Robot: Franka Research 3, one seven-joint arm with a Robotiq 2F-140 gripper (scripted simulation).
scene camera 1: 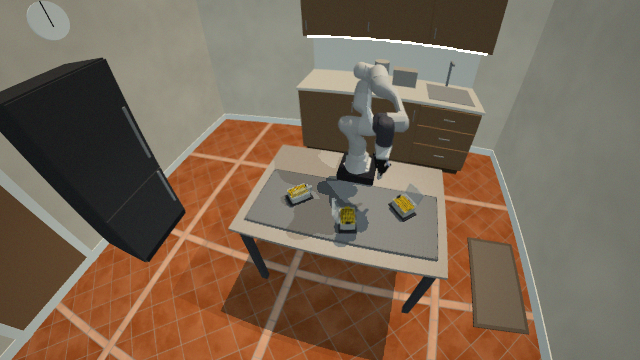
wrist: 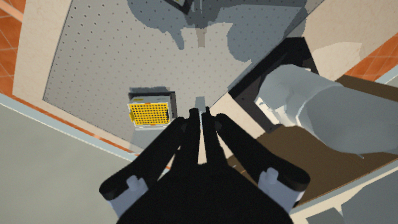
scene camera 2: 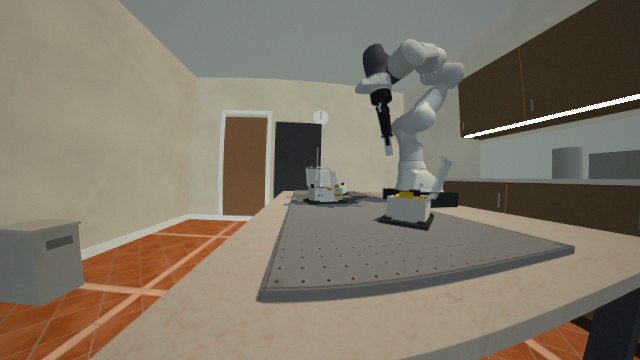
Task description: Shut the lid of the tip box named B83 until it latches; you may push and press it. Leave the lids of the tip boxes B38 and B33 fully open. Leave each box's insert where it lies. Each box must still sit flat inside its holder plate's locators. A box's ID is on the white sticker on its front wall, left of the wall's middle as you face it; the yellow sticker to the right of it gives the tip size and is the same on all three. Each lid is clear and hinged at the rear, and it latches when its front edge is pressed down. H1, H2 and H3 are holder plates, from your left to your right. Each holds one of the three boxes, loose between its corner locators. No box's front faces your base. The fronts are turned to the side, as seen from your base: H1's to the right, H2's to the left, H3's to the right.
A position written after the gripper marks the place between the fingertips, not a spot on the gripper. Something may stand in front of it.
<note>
In view: the gripper (scene camera 2: 389, 155), a tip box (scene camera 2: 403, 209) and a tip box (scene camera 2: 323, 194).
The gripper shows as well in the wrist view (wrist: 200, 103).
</note>
